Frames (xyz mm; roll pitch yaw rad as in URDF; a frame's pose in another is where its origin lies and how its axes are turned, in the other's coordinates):
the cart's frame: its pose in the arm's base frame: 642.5 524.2 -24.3 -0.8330 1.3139 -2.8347
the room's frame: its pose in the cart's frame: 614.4 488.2 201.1 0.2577 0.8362 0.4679
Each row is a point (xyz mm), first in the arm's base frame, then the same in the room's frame.
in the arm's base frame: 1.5 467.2 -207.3
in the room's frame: -522.0 -858.9 -258.2
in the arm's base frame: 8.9 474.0 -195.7
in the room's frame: -524.4 -855.0 -272.9
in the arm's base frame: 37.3 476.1 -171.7
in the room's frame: -529.8 -829.8 -299.7
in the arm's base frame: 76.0 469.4 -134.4
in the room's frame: -545.4 -789.7 -332.7
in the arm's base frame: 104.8 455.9 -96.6
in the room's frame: -568.9 -754.2 -357.8
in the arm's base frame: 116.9 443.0 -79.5
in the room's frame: -583.3 -735.3 -364.2
